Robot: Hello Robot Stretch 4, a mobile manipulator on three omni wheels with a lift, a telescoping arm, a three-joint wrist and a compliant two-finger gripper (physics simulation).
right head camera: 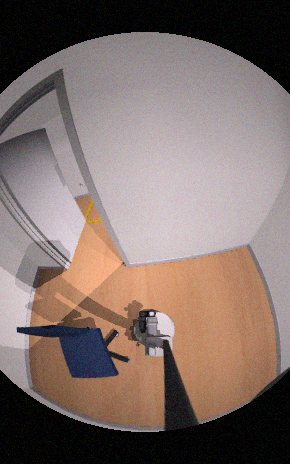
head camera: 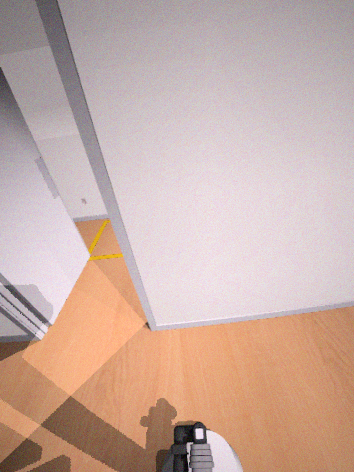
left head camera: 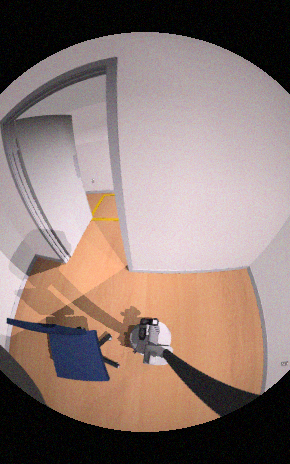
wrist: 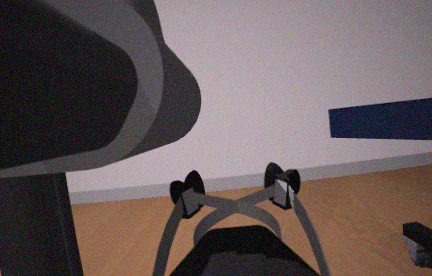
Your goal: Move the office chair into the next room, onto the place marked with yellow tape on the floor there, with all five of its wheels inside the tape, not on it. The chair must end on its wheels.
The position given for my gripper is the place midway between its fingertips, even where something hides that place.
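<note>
My gripper [wrist: 234, 181] is visible to me, and so is a blue chair seat [left head camera: 76, 354], which you'd find in the right head camera view [right head camera: 86, 355] too. I can also see a door [head camera: 50, 254], and the left head camera view [left head camera: 46, 145] shows that door as well.
</note>
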